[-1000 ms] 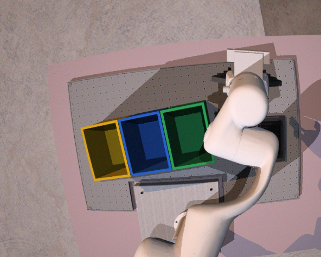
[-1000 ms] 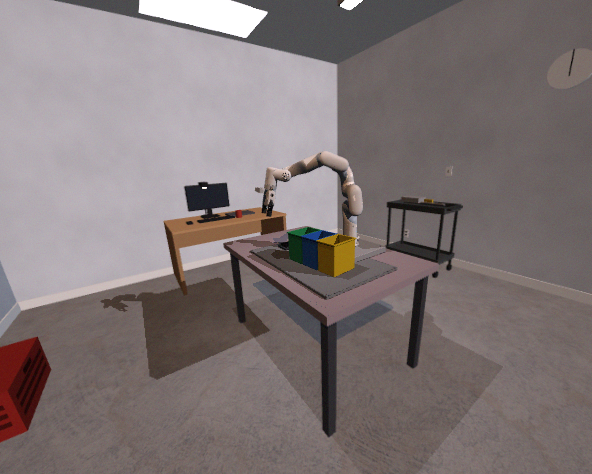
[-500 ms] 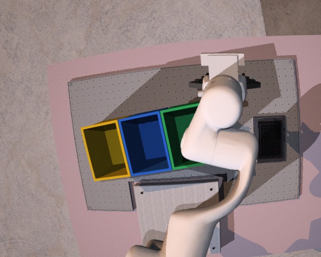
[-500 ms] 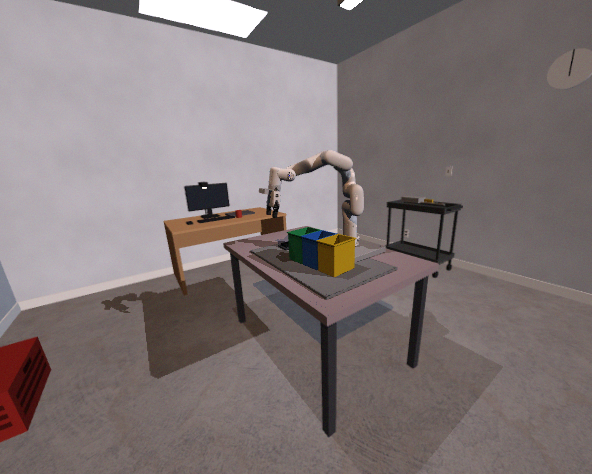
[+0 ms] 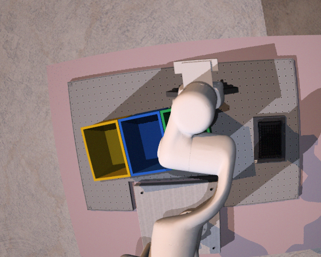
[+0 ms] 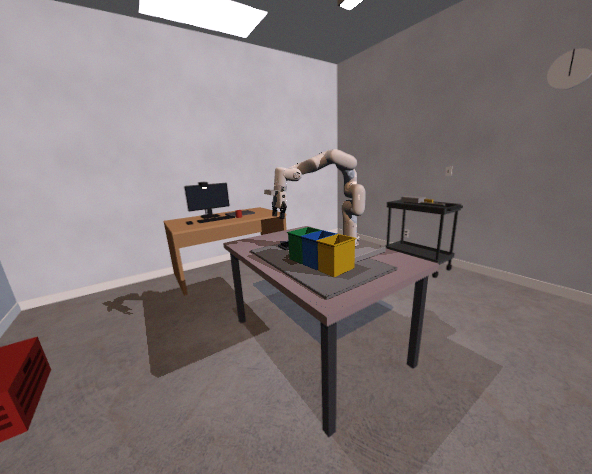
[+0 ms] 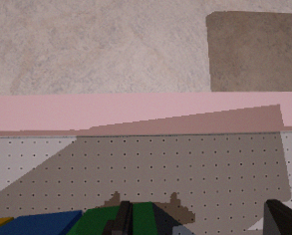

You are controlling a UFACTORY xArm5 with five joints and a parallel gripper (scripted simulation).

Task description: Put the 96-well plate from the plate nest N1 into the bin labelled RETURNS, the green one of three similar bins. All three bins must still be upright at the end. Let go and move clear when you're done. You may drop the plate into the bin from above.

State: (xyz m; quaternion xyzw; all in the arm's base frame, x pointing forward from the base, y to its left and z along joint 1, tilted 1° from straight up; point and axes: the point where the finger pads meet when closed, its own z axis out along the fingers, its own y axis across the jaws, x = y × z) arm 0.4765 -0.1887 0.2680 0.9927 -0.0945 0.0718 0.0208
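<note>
The black 96-well plate is 27 cm below my hand, 24 cm behind it and 17 cm to the right of it. Round my hand: blue bin (22 cm to the left, 20 cm below, 12 cm behind); plate nest (28 cm below, 24 cm behind, 17 cm to the right); green bin (20 cm below, 13 cm behind, 9 cm to the left).
</note>
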